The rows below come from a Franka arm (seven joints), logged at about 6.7 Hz.
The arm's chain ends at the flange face. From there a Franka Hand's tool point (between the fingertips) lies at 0.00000 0.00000 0.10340 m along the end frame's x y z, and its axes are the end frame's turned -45 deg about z.
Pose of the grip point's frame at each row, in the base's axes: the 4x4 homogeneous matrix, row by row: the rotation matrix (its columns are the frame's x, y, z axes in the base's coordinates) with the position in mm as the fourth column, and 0 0 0 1 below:
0.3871 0.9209 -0.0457 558.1; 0.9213 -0.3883 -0.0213 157.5; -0.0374 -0.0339 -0.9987 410.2; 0 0 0 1
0.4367 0.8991 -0.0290 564.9; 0.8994 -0.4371 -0.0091 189.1; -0.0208 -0.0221 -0.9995 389.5; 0 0 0 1
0.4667 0.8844 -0.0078 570.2; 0.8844 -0.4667 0.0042 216.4; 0.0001 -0.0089 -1.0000 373.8; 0 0 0 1
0.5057 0.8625 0.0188 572.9; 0.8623 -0.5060 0.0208 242.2; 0.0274 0.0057 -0.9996 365.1; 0 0 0 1
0.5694 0.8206 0.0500 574.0; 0.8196 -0.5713 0.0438 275.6; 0.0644 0.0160 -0.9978 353.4; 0 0 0 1
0.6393 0.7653 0.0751 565.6; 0.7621 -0.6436 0.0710 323.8; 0.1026 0.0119 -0.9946 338.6; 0 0 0 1
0.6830 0.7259 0.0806 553.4; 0.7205 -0.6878 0.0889 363.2; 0.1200 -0.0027 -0.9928 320.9; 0 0 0 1
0.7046 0.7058 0.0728 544.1; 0.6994 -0.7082 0.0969 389.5; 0.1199 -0.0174 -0.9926 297.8; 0 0 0 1
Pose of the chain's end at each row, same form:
0.9249 0.3775 -0.0457 562.8; 0.3769 -0.9260 -0.0213 159.7; -0.0504 0.0025 -0.9987 513.5; 0 0 0 1
0.9446 0.3270 -0.0290 567.9; 0.3269 -0.9450 -0.0091 190.0; -0.0303 -0.0009 -0.9995 492.8; 0 0 0 1
0.9554 0.2954 -0.0078 571.0; 0.2954 -0.9554 0.0042 216.0; -0.0062 -0.0064 -1.0000 477.2; 0 0 0 1
0.9675 0.2523 0.0188 571.0; 0.2519 -0.9675 0.0208 240.0; 0.0234 -0.0153 -0.9996 468.5; 0 0 0 1
0.9829 0.1776 0.0500 568.8; 0.1756 -0.9835 0.0438 271.1; 0.0569 -0.0342 -0.9978 456.6; 0 0 0 1
0.9932 0.0891 0.0751 557.8; 0.0838 -0.9940 0.0710 316.5; 0.0810 -0.0641 -0.9946 441.4; 0 0 0 1
0.9962 0.0303 0.0806 545.1; 0.0231 -0.9958 0.0889 354.0; 0.0829 -0.0868 -0.9928 423.6; 0 0 0 1
0.9973 0.0008 0.0728 536.6; -0.0062 -0.9953 0.0969 379.5; 0.0725 -0.0971 -0.9926 400.4; 0 0 0 1

